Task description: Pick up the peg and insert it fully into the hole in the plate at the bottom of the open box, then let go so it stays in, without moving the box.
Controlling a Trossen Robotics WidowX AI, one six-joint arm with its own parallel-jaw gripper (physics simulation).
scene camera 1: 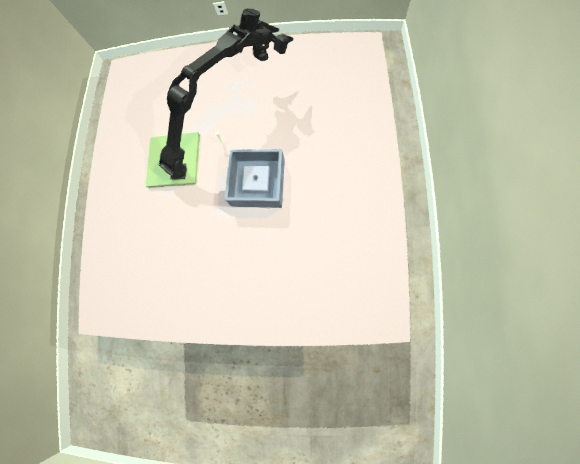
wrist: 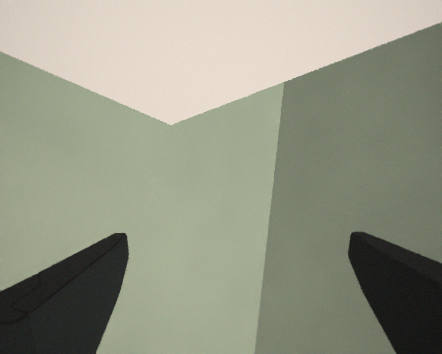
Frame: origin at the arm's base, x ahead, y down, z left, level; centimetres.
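Seen in the pictures: gripper, between the fingertips: (scene camera 1: 286, 34) (wrist: 239, 244); arm's base, origin of its link: (scene camera 1: 178, 171).
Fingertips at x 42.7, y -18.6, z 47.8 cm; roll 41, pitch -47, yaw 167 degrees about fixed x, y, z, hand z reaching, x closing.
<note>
Offsets run from my fingertips to a thing's top centre. "spot": to the spot under its first point.
A small, thin pale yellow peg @(dx -26.4, dy +13.0, dz -34.8 cm) (scene camera 1: 218, 135) is on the pink surface in the scene view, between the green square and the box; whether it stands or lies is too small to tell. The blue-grey open box @(dx -11.1, dy +11.2, dz -52.5 cm) (scene camera 1: 254, 203) is to its lower right. A white plate @(dx -11.1, dy +14.9, dz -52.5 cm) (scene camera 1: 263, 185) lies at the bottom of the box, with a dark hole @(spot: dx -11.4, dy +16.5, dz -51.9 cm) (scene camera 1: 255, 177) near its middle. My gripper (scene camera 1: 285, 33) (wrist: 239, 244) is open and empty, raised high near the back wall, far from the peg and the box. The peg and the box do not show in the wrist view.
The arm's base stands on a green square (scene camera 1: 189, 150) to the left of the box. The arm (scene camera 1: 207, 59) reaches up and back from it. A white skirting (scene camera 1: 345, 25) runs along the back wall, and a wall socket (scene camera 1: 220, 8) is above it. Walls stand at both sides.
</note>
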